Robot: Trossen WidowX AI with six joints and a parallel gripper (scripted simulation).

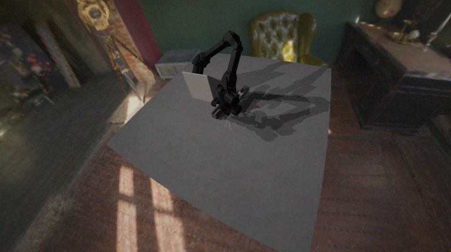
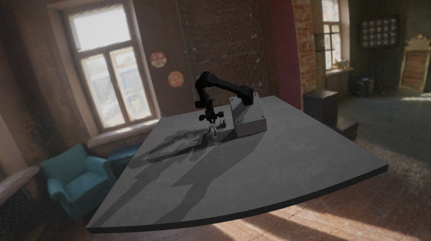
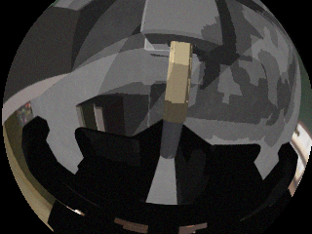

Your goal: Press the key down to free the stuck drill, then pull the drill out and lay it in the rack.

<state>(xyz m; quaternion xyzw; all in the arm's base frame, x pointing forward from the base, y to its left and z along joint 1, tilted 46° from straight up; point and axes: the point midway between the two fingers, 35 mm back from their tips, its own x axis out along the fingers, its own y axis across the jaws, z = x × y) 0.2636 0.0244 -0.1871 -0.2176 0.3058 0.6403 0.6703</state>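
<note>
My gripper tip is 50 mm to the right of the drill, 30 mm below it and 10 mm short of it. The rest, counted from my gripper tip: light-grey slotted block (150 mm to the left, 20 mm ahead, 20 mm above); then dark ribbed block (80 mm behind, 10 mm to the right).
</note>
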